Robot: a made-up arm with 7 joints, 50 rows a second.
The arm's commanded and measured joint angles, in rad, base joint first. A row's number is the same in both.
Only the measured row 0 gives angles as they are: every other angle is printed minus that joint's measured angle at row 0.
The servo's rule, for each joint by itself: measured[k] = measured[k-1] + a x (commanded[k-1-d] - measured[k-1]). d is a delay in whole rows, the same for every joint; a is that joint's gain. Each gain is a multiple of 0.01, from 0.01 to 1. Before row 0 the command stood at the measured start. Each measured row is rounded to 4 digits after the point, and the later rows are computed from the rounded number. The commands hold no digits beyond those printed.
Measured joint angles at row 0: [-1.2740 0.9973 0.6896 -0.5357 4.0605 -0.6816 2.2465]
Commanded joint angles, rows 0 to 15: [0.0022 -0.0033 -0.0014 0.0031 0.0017 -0.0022 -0.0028]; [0.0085 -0.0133 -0.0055 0.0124 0.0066 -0.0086 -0.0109]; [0.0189 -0.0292 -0.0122 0.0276 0.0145 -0.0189 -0.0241]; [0.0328 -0.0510 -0.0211 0.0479 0.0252 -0.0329 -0.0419]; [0.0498 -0.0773 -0.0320 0.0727 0.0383 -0.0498 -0.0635]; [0.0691 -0.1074 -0.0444 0.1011 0.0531 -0.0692 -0.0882]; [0.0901 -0.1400 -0.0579 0.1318 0.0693 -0.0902 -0.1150]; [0.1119 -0.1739 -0.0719 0.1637 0.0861 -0.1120 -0.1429]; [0.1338 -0.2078 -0.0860 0.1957 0.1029 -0.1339 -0.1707]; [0.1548 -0.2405 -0.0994 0.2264 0.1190 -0.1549 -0.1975]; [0.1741 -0.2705 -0.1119 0.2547 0.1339 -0.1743 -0.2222]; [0.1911 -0.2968 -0.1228 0.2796 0.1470 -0.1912 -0.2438]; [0.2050 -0.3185 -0.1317 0.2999 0.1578 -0.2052 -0.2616]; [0.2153 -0.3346 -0.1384 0.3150 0.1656 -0.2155 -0.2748]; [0.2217 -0.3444 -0.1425 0.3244 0.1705 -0.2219 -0.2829]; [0.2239 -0.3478 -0.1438 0.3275 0.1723 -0.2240 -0.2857]
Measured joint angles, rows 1 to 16: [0.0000 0.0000 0.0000 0.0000 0.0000 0.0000 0.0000]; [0.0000 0.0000 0.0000 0.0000 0.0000 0.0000 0.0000]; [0.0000 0.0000 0.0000 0.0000 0.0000 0.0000 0.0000]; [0.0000 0.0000 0.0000 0.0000 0.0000 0.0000 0.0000]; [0.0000 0.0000 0.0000 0.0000 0.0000 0.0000 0.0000]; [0.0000 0.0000 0.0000 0.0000 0.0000 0.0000 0.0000]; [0.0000 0.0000 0.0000 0.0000 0.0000 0.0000 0.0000]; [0.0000 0.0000 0.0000 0.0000 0.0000 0.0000 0.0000]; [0.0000 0.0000 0.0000 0.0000 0.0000 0.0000 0.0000]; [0.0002 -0.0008 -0.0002 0.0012 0.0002 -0.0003 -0.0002]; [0.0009 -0.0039 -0.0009 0.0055 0.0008 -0.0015 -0.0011]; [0.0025 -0.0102 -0.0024 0.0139 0.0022 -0.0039 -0.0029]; [0.0052 -0.0204 -0.0048 0.0268 0.0045 -0.0080 -0.0060]; [0.0092 -0.0346 -0.0083 0.0442 0.0079 -0.0139 -0.0106]; [0.0146 -0.0528 -0.0130 0.0658 0.0124 -0.0216 -0.0168]; [0.0214 -0.0746 -0.0188 0.0909 0.0181 -0.0312 -0.0247]
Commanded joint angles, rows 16 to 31: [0.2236 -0.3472 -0.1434 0.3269 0.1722 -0.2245 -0.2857]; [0.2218 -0.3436 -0.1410 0.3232 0.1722 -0.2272 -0.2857]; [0.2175 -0.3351 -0.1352 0.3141 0.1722 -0.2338 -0.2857]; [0.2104 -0.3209 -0.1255 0.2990 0.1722 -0.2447 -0.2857]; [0.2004 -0.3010 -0.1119 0.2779 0.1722 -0.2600 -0.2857]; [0.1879 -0.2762 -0.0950 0.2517 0.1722 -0.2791 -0.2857]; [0.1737 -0.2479 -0.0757 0.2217 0.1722 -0.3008 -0.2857]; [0.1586 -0.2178 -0.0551 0.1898 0.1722 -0.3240 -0.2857]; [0.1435 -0.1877 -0.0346 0.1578 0.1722 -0.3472 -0.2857]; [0.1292 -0.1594 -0.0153 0.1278 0.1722 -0.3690 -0.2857]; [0.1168 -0.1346 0.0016 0.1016 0.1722 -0.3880 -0.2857]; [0.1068 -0.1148 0.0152 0.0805 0.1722 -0.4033 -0.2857]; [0.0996 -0.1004 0.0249 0.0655 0.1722 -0.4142 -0.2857]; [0.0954 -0.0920 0.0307 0.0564 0.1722 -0.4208 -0.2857]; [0.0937 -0.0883 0.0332 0.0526 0.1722 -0.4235 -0.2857]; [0.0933 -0.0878 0.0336 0.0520 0.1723 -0.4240 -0.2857]
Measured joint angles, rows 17 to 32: [0.0295 -0.0994 -0.0257 0.1186 0.0249 -0.0425 -0.0342]; [0.0389 -0.1265 -0.0335 0.1479 0.0327 -0.0553 -0.0451]; [0.0493 -0.1550 -0.0421 0.1777 0.0413 -0.0692 -0.0573]; [0.0605 -0.1839 -0.0512 0.2070 0.0506 -0.0839 -0.0705]; [0.0723 -0.2121 -0.0605 0.2346 0.0602 -0.0989 -0.0844]; [0.0842 -0.2387 -0.0698 0.2594 0.0700 -0.1138 -0.0986]; [0.0960 -0.2627 -0.0787 0.2805 0.0796 -0.1280 -0.1127]; [0.1073 -0.2831 -0.0870 0.2972 0.0887 -0.1411 -0.1263]; [0.1178 -0.2993 -0.0944 0.3087 0.0971 -0.1527 -0.1391]; [0.1273 -0.3113 -0.1008 0.3156 0.1046 -0.1628 -0.1508]; [0.1358 -0.3194 -0.1060 0.3185 0.1114 -0.1718 -0.1616]; [0.1432 -0.3233 -0.1098 0.3168 0.1175 -0.1805 -0.1715]; [0.1492 -0.3227 -0.1118 0.3100 0.1230 -0.1895 -0.1806]; [0.1538 -0.3173 -0.1118 0.2978 0.1279 -0.1994 -0.1890]; [0.1569 -0.3070 -0.1096 0.2803 0.1323 -0.2106 -0.1967]; [0.1584 -0.2922 -0.1052 0.2580 0.1363 -0.2232 -0.2038]
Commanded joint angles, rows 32 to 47: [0.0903 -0.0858 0.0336 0.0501 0.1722 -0.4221 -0.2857]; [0.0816 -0.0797 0.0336 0.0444 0.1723 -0.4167 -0.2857]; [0.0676 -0.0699 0.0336 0.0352 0.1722 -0.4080 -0.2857]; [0.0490 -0.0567 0.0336 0.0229 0.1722 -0.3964 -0.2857]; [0.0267 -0.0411 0.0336 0.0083 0.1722 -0.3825 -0.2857]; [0.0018 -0.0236 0.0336 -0.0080 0.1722 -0.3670 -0.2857]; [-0.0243 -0.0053 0.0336 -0.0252 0.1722 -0.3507 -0.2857]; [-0.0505 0.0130 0.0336 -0.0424 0.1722 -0.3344 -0.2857]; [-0.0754 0.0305 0.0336 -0.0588 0.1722 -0.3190 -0.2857]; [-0.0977 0.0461 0.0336 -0.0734 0.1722 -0.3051 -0.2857]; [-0.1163 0.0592 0.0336 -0.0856 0.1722 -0.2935 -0.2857]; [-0.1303 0.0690 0.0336 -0.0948 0.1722 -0.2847 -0.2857]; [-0.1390 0.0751 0.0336 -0.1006 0.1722 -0.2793 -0.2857]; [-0.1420 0.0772 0.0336 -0.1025 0.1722 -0.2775 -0.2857]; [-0.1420 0.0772 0.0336 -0.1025 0.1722 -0.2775 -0.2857]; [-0.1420 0.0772 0.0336 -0.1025 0.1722 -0.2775 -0.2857]
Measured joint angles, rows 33 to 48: [0.1584 -0.2736 -0.0987 0.2321 0.1399 -0.2373 -0.2104]; [0.1571 -0.2521 -0.0904 0.2039 0.1431 -0.2527 -0.2164]; [0.1546 -0.2289 -0.0806 0.1750 0.1460 -0.2690 -0.2219]; [0.1512 -0.2053 -0.0699 0.1471 0.1486 -0.2857 -0.2270]; [0.1472 -0.1827 -0.0588 0.1218 0.1510 -0.3022 -0.2317]; [0.1429 -0.1621 -0.0479 0.1004 0.1531 -0.3179 -0.2360]; [0.1386 -0.1446 -0.0377 0.0837 0.1550 -0.3323 -0.2400]; [0.1346 -0.1305 -0.0285 0.0719 0.1567 -0.3451 -0.2437]; [0.1309 -0.1198 -0.0204 0.0643 0.1583 -0.3561 -0.2471]; [0.1272 -0.1113 -0.0134 0.0589 0.1597 -0.3653 -0.2502]; [0.1231 -0.1034 -0.0073 0.0534 0.1610 -0.3725 -0.2530]; [0.1181 -0.0950 -0.0020 0.0465 0.1621 -0.3775 -0.2556]; [0.1119 -0.0854 0.0026 0.0375 0.1631 -0.3801 -0.2580]; [0.1042 -0.0743 0.0066 0.0264 0.1640 -0.3804 -0.2602]; [0.0950 -0.0616 0.0101 0.0133 0.1648 -0.3785 -0.2622]; [0.0843 -0.0475 0.0132 -0.0013 0.1655 -0.3746 -0.2641]
